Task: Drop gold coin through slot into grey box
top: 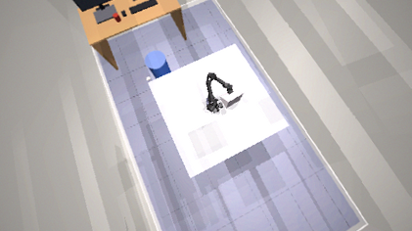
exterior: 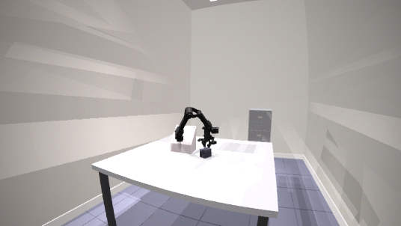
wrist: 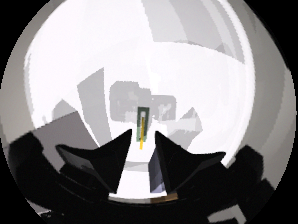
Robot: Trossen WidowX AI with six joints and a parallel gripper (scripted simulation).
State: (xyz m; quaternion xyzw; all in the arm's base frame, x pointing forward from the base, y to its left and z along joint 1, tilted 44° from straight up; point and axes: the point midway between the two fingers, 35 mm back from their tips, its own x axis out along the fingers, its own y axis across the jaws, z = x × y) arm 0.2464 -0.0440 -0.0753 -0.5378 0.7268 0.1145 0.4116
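The gold coin lies right at my gripper tip.
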